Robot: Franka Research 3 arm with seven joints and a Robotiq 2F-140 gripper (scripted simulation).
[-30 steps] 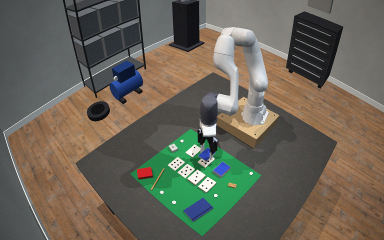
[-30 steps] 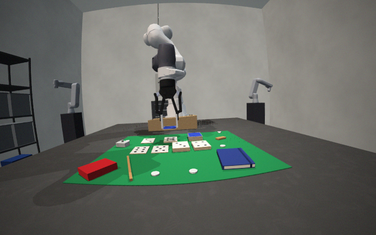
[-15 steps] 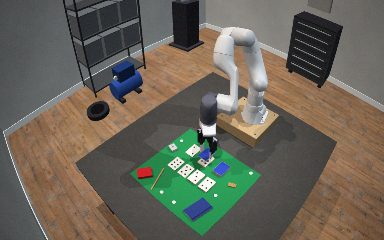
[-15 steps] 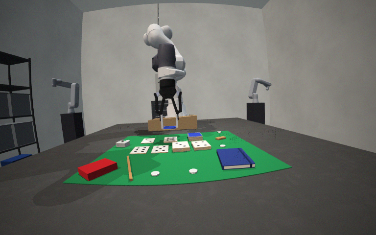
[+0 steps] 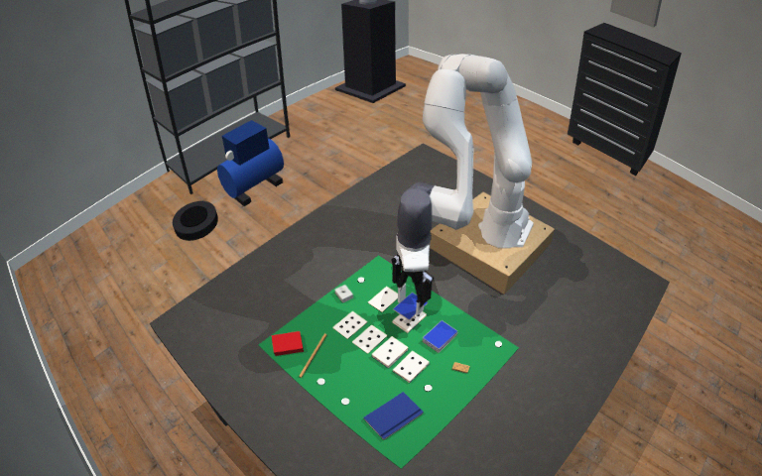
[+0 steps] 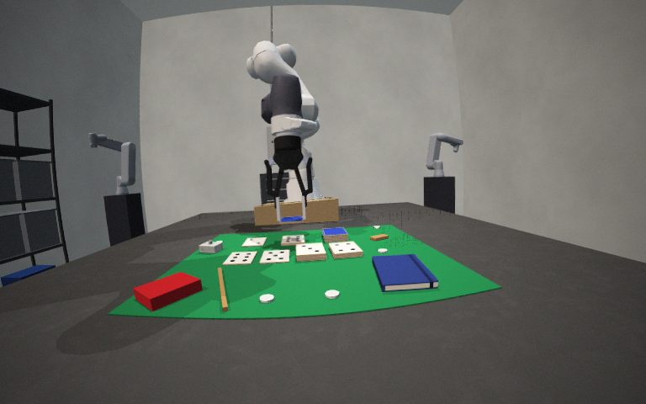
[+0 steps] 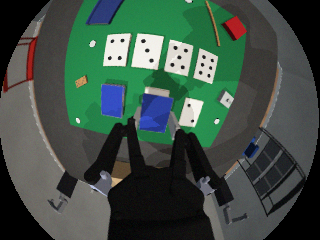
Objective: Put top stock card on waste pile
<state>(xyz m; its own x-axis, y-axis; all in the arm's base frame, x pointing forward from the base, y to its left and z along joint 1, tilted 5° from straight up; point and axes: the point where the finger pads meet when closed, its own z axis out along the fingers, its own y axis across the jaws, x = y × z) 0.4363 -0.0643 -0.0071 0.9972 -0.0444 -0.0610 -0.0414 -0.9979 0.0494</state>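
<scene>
Now: the white card 11 cm to the right of my hand, 9 cm below it and 1 cm behind it. From my hand the other things lie so: red block: 32 cm ahead, 22 cm to the right, 8 cm below; then wooden stick: 30 cm ahead, 13 cm to the right, 9 cm below; then small grey box: 22 cm to the right, 7 cm below, 6 cm ahead.
</scene>
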